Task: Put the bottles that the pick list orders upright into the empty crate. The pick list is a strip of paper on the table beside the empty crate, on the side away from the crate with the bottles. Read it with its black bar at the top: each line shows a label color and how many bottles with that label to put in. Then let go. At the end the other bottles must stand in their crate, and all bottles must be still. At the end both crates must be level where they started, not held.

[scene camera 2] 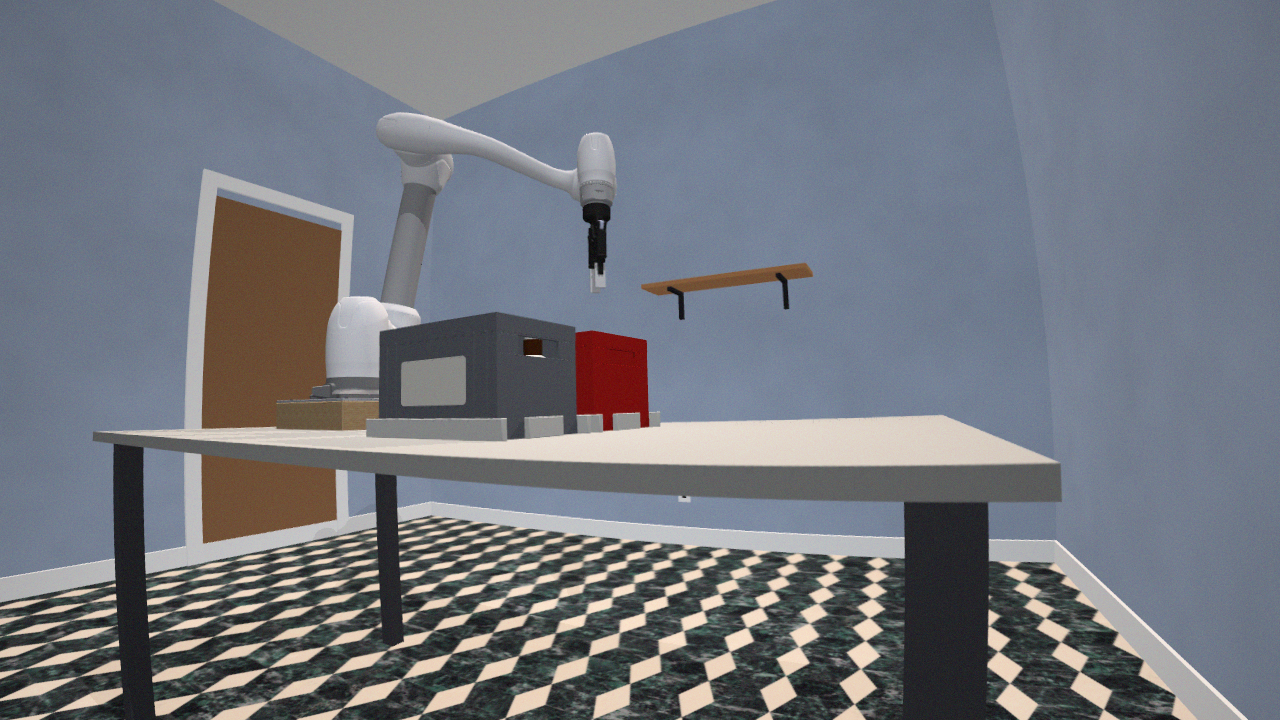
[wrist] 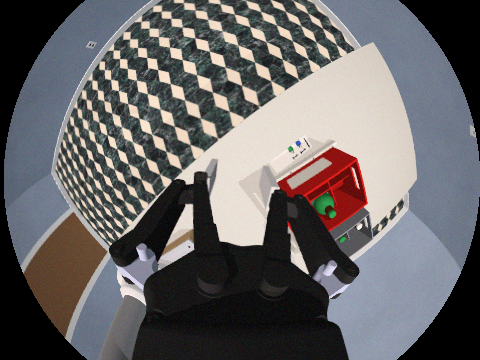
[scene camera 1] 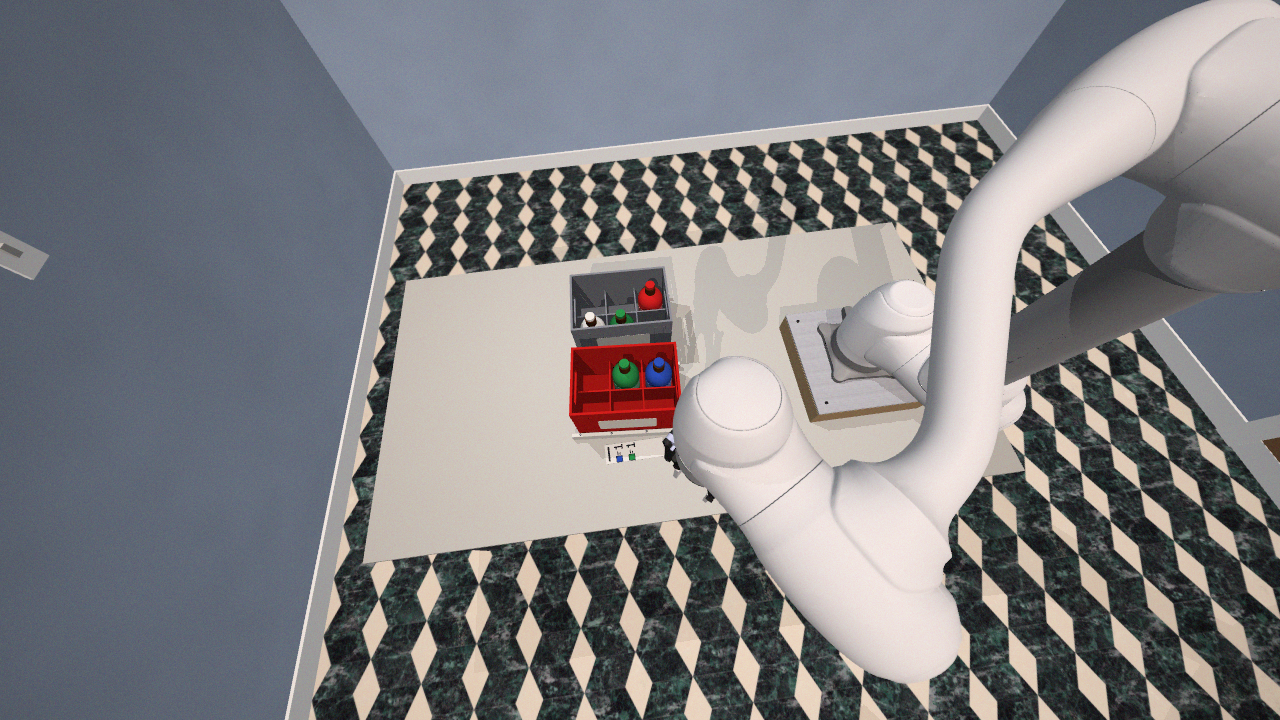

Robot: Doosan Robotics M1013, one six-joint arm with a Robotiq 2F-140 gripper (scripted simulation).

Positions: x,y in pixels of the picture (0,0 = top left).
Scene:
A red crate shows in scene camera 2, in the wrist view [311,178] and in scene camera 1. A grey crate shows in scene camera 2, in the wrist view and in scene camera 1 [596,292]. One and the same spot on the red crate: [scene camera 2: 611,370] is [scene camera 1: 577,378]. One and the same spot on the grey crate: [wrist: 356,239] is [scene camera 2: 463,355].

